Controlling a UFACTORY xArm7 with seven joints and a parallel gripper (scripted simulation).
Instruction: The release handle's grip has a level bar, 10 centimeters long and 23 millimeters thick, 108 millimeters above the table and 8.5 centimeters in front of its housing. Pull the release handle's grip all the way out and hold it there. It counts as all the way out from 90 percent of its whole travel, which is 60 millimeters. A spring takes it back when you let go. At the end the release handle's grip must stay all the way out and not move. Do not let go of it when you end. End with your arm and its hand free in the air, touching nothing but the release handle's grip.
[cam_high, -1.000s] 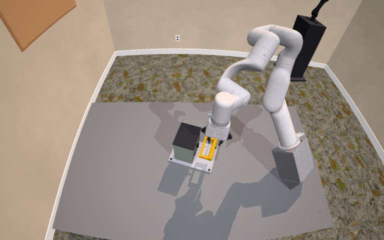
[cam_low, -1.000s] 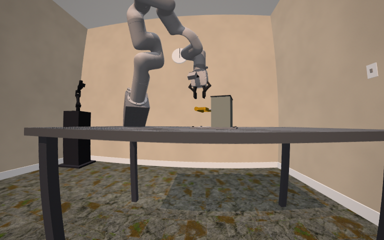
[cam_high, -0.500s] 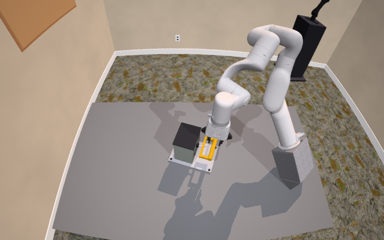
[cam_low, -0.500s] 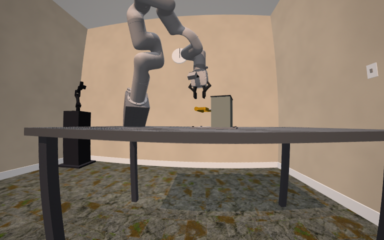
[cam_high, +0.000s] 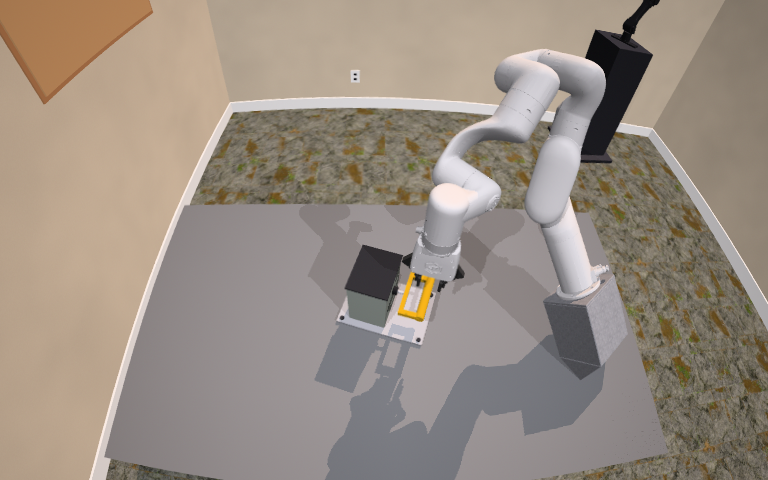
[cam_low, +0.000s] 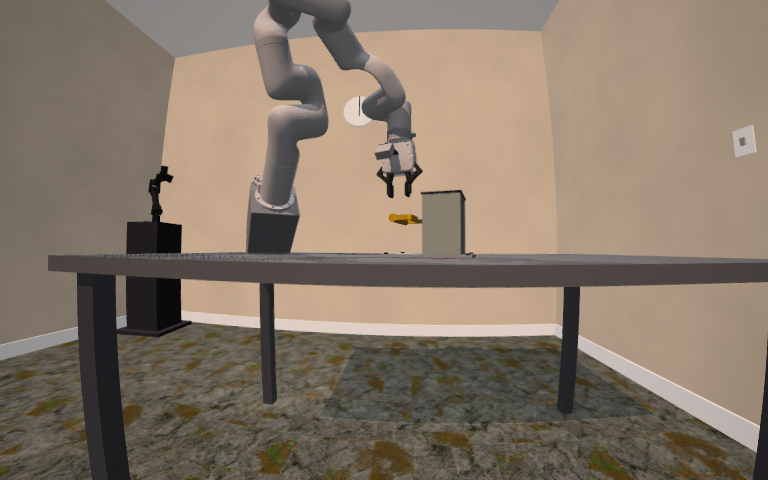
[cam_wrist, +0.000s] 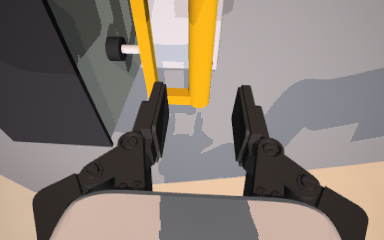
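My hand is 90 mm short of the base plate, 40 mm to the left of it and 190 mm above it.
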